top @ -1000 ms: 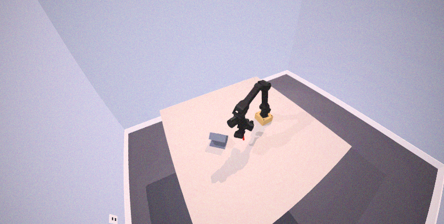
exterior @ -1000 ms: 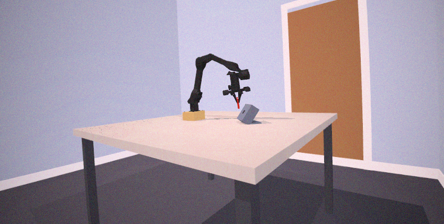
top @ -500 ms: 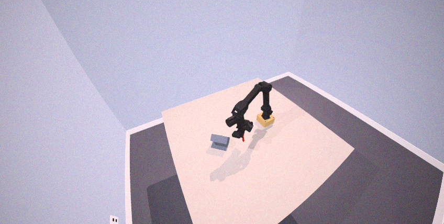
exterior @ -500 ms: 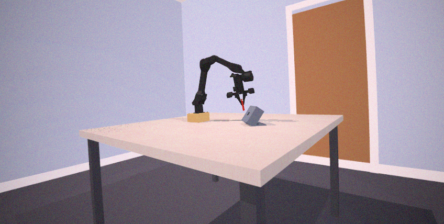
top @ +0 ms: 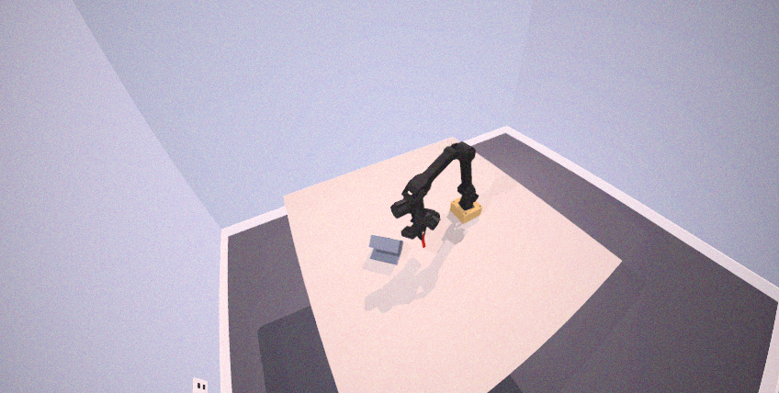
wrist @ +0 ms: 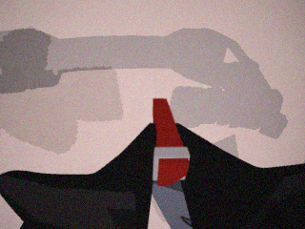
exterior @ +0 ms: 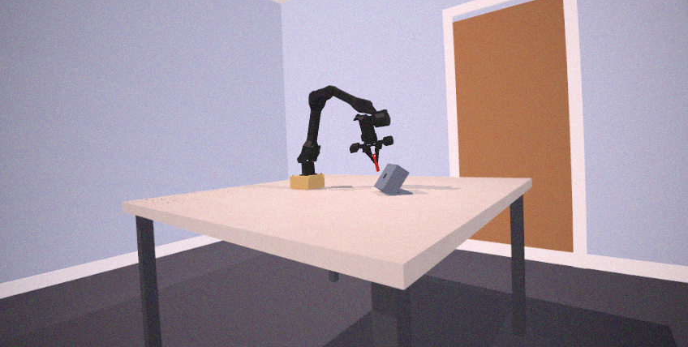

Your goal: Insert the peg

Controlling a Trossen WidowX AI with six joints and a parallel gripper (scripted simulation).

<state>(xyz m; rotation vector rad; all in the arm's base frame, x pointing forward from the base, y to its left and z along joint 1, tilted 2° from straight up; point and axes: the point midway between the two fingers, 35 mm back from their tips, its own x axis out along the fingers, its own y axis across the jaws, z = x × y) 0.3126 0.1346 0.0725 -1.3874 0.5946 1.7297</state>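
My gripper tip is now 14 cm short of the grey sloped panel, 7 cm to the left of it and 6 cm above it. From my gripper tip the other things lie so: red square peg 2 cm above.
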